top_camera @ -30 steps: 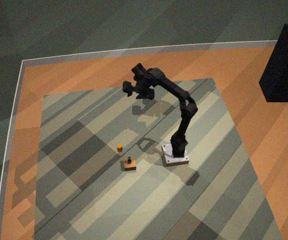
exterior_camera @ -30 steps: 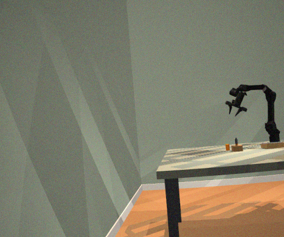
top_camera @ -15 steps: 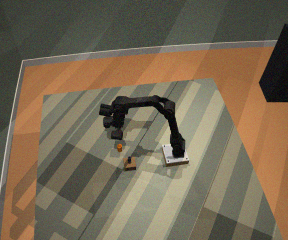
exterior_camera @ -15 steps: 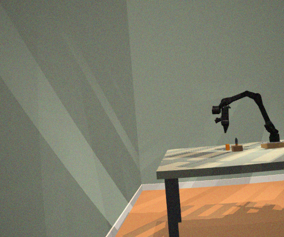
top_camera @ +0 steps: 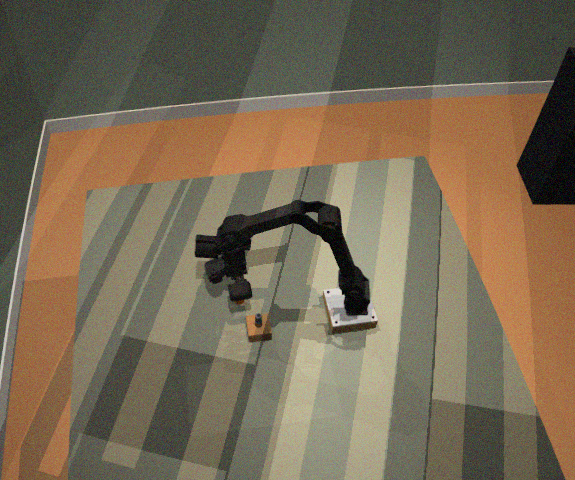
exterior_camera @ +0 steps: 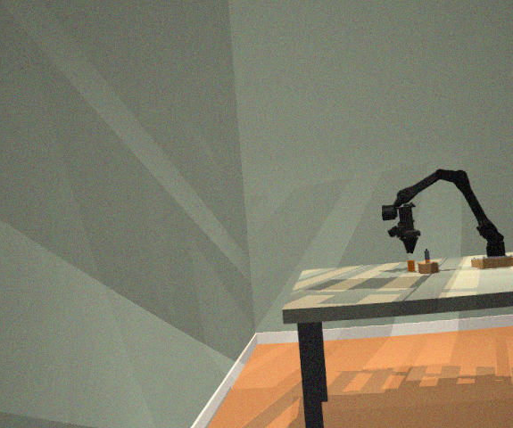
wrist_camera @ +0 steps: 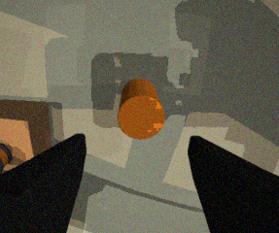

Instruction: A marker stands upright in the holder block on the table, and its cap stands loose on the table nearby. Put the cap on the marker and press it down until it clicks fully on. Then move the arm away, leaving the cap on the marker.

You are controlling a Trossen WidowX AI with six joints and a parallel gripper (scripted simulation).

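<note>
Now: gripper tip 6 cm above the orange cap.
</note>
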